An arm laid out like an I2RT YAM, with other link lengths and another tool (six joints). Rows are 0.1 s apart.
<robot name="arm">
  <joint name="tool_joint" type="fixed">
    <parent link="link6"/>
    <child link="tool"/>
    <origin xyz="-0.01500 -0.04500 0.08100" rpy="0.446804 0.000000 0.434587"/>
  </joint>
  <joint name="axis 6" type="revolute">
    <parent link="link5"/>
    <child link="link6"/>
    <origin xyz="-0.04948 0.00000 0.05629" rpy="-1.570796 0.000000 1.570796"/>
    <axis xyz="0 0 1"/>
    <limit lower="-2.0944" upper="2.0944"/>
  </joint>
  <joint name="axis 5" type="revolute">
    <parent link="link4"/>
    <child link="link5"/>
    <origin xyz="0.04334 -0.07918 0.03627" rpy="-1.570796 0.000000 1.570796"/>
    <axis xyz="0 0 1"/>
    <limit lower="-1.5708" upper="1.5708"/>
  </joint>
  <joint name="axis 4" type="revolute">
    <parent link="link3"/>
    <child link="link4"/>
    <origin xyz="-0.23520 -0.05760 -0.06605" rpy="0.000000 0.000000 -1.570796"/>
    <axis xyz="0 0 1"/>
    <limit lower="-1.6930" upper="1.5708"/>
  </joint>
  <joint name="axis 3" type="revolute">
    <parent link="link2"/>
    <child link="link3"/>
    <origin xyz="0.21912 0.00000 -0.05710" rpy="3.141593 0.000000 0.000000"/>
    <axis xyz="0 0 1"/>
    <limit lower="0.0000" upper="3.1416"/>
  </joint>
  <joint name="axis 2" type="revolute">
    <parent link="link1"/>
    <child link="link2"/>
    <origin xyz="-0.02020 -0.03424 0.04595" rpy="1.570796 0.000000 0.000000"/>
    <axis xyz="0 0 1"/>
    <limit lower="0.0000" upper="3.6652"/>
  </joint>
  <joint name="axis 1" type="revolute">
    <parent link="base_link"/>
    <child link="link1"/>
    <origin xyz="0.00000 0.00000 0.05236" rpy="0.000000 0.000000 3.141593"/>
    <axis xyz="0 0 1"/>
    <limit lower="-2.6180" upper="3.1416"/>
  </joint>
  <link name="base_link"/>
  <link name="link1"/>
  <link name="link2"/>
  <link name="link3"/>
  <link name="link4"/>
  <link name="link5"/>
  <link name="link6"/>
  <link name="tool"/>
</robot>
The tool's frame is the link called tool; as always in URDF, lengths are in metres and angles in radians.
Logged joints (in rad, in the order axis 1, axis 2, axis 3, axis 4, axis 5, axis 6), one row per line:
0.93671 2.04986 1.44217 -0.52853 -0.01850 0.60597
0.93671 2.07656 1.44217 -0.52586 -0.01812 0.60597
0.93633 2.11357 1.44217 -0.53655 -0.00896 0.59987
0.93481 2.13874 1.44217 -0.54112 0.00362 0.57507
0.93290 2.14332 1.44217 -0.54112 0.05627 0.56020
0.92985 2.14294 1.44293 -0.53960 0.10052 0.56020
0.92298 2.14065 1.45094 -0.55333 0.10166 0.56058
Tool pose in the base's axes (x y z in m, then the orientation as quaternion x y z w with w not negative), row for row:
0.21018 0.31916 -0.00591 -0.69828 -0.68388 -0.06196 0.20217
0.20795 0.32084 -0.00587 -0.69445 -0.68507 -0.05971 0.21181
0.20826 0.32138 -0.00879 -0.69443 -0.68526 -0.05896 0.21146
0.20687 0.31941 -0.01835 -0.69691 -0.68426 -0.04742 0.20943
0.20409 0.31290 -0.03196 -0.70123 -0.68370 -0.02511 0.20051
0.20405 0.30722 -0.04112 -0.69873 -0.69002 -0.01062 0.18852
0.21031 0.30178 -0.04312 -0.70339 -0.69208 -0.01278 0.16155
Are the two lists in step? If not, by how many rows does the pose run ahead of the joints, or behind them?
The pose runs 2 rows behind the joints: the pose in row i belongs to the joints in row i - 2.
